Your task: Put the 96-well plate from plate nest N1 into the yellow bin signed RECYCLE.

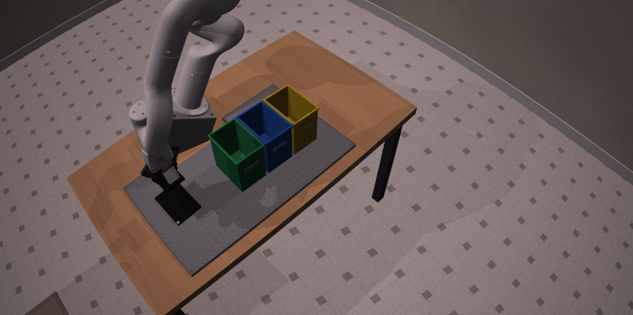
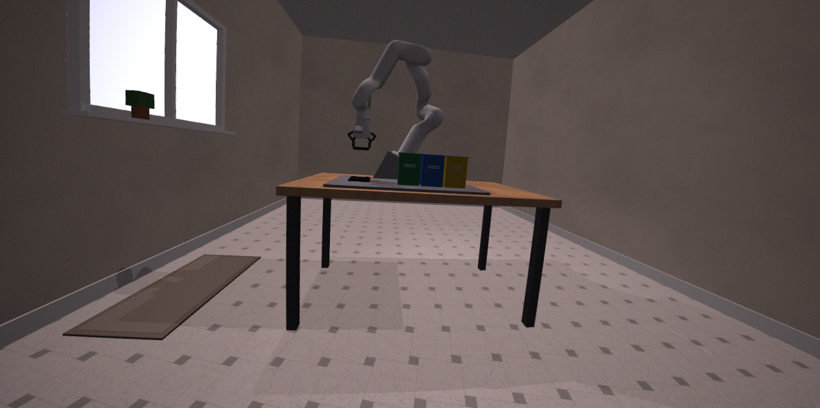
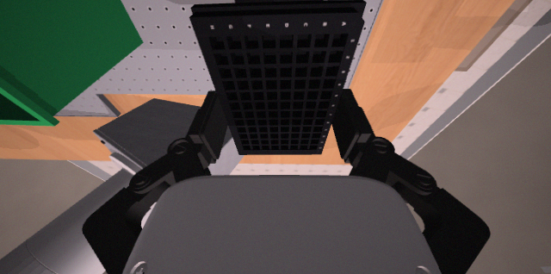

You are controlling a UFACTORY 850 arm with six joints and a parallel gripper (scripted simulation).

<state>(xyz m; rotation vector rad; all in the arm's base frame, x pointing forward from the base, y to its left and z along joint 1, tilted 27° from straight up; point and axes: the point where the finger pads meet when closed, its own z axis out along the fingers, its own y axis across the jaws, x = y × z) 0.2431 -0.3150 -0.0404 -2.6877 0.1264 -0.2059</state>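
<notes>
Now: the yellow bin 11 cm ahead of my hand, 54 cm to the left of it and 11 cm below it. Round my hand: black plate nest (19 cm below); then black 96-well plate (1 cm below); then green bin (8 cm ahead, 28 cm to the left, 11 cm below).
</notes>
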